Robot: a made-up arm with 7 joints.
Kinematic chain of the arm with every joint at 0, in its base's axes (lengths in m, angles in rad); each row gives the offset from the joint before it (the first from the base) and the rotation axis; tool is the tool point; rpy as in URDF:
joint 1: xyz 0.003 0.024 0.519 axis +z
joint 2: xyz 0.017 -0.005 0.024 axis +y
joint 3: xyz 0 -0.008 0.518 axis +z
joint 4: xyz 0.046 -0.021 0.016 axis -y
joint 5: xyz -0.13 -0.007 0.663 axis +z
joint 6: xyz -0.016 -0.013 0 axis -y
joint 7: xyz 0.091 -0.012 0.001 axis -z
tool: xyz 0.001 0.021 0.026 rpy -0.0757 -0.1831 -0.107
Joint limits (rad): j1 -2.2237..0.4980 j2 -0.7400..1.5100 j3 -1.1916..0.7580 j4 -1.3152..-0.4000 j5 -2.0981..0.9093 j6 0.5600..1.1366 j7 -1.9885..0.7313
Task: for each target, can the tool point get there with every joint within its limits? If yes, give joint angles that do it. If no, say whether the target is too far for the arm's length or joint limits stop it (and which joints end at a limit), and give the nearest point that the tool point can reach.
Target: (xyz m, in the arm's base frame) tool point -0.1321 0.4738 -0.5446
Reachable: no: joint limits stop it (at a limit: joint 1, joint 2, joint 4, joint 6, joint 7) | nearest point 0.6109 0.6779 -0.0930 | short by 0.893 m
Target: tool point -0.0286 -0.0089 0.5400
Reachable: no: joint limits stop it (at a limit: joint 1, joint 4, joint 6, joint 7) | nearest point -0.4174 -0.9784 0.4334 | short by 1.050 m
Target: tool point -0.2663 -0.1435 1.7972
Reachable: yes | joints -1.6579 -0.0410 -0.7275 -0.5349 0.1742 1.0262 0.0287
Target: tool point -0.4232 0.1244 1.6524
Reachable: yes | joints -1.7226 -0.4603 -0.6807 -1.0243 0.4434 0.9544 -1.5453
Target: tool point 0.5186 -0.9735 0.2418
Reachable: yes | joints -1.0963 1.1836 0.0832 -1.2341 -1.5316 0.8463 -0.8982
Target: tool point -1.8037 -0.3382 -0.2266
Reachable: no: too far | nearest point -1.0610 -0.3617 0.1758 | short by 0.845 m
